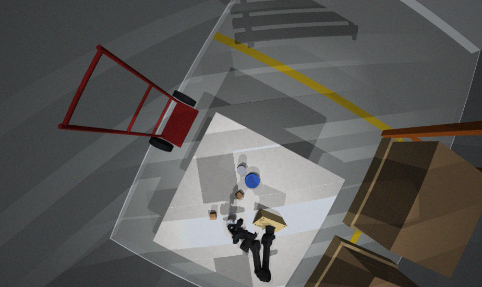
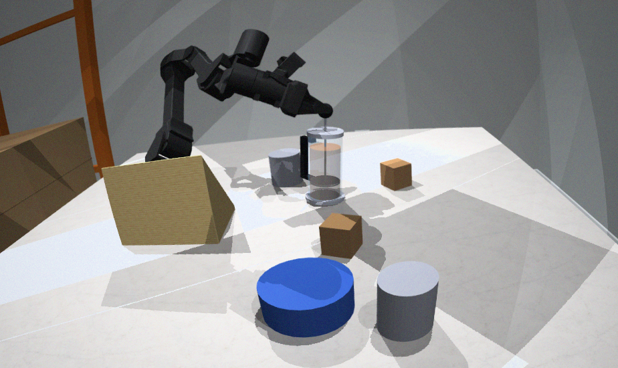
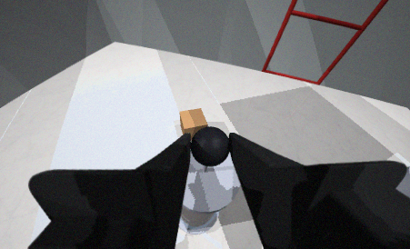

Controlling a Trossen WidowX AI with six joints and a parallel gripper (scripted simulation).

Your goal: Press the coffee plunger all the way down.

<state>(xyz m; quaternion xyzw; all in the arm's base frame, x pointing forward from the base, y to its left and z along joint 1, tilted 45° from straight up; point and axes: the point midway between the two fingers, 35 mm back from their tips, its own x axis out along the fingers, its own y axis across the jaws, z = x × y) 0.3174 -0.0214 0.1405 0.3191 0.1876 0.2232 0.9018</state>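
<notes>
Right now the glass coffee press is 3 cm behind my gripper tip, 1 cm to the left of it and 9 cm below it. From my gripper tip the other things lie so: blue disc 3 cm behind, 37 cm to the right, 16 cm below.
</notes>
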